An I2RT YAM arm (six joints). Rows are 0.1 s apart.
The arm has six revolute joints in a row. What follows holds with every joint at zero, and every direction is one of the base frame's.
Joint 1 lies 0.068 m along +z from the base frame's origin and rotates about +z.
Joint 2 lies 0.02 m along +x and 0.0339 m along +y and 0.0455 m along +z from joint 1 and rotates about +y.
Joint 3 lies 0.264 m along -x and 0.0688 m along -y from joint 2 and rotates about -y.
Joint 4 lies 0.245 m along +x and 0.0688 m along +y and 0.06 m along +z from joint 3 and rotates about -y.
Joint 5 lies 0.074 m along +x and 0.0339 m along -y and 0.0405 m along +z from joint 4 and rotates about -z.
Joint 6 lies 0.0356 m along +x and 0.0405 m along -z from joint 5 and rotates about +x.
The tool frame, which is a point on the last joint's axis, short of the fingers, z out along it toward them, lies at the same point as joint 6; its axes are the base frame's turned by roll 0, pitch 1.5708 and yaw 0 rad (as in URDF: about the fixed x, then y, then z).
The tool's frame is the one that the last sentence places.
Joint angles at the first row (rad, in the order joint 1, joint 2, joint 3, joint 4, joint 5, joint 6):
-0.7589, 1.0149, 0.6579, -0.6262, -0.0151, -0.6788
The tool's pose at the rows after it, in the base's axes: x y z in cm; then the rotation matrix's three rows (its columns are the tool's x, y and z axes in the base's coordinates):
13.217, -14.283, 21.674; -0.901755, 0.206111, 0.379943; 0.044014, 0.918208, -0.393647; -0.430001, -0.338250, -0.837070
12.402, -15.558, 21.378; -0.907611, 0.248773, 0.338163; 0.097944, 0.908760, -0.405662; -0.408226, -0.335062, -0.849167
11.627, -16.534, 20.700; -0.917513, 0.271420, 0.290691; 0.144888, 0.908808, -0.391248; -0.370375, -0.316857, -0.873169
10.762, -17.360, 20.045; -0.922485, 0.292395, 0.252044; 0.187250, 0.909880, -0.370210; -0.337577, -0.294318, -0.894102
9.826, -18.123, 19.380; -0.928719, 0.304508, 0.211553; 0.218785, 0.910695, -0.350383; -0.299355, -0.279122, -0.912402
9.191, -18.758, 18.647; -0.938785, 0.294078, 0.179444; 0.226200, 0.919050, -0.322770; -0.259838, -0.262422, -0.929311
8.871, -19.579, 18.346; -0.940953, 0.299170, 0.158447; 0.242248, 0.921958, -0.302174; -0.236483, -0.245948, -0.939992
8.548, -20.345, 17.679; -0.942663, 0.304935, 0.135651; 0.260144, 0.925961, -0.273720; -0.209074, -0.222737, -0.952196
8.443, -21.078, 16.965; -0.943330, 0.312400, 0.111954; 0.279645, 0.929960, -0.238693; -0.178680, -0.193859, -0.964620
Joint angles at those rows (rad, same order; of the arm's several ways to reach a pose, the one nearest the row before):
-0.8265, 1.0313, 0.6659, -0.6266, -0.0128, -0.6861
-0.9001, 1.0630, 0.6743, -0.6258, -0.0128, -0.7078
-0.9604, 1.1022, 0.6773, -0.6369, -0.0139, -0.7326
-1.0195, 1.1366, 0.6785, -0.6487, -0.0208, -0.7585
-1.0775, 1.1702, 0.6785, -0.6579, -0.0204, -0.7960
-1.1187, 1.2099, 0.6796, -0.6628, -0.0204, -0.8417
-1.1488, 1.2537, 0.6998, -0.6693, -0.0208, -0.8623
-1.1763, 1.3044, 0.7120, -0.6685, -0.0200, -0.8795
-1.1923, 1.3613, 0.7292, -0.6724, -0.0158, -0.8841

